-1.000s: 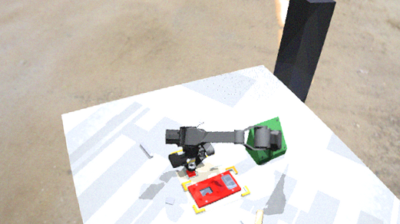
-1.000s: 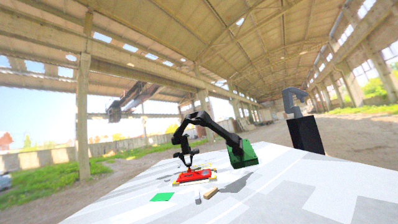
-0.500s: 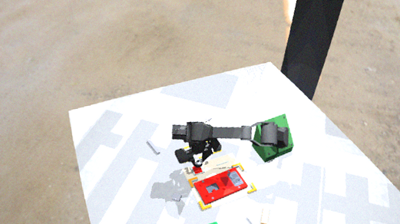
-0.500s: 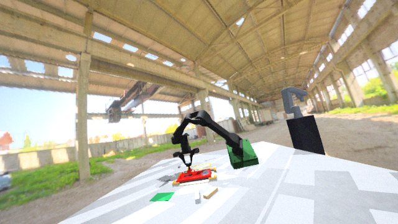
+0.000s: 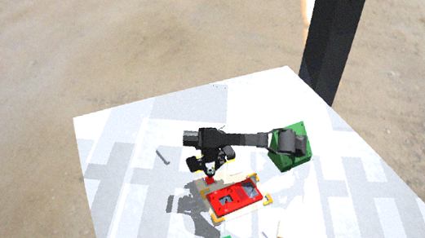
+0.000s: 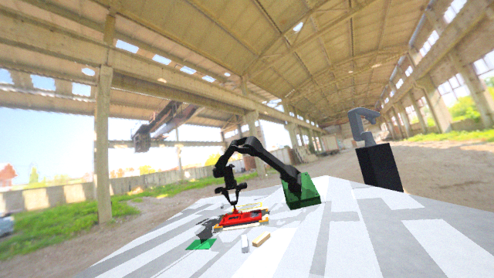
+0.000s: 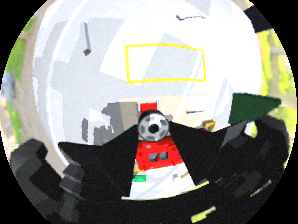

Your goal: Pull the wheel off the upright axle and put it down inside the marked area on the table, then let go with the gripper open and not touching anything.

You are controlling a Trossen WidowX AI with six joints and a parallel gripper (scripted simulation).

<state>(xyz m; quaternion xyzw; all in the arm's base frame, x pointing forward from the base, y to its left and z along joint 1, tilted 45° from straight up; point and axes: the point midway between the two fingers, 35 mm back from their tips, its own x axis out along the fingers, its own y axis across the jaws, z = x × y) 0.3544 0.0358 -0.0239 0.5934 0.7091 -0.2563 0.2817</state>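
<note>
Right now the upright axle is 30 mm below my gripper tip. From my gripper tip the other things lie so: tan block (300 mm to the left, 180 mm behind, 60 mm below); then wheel (right at my gripper tip).
</note>
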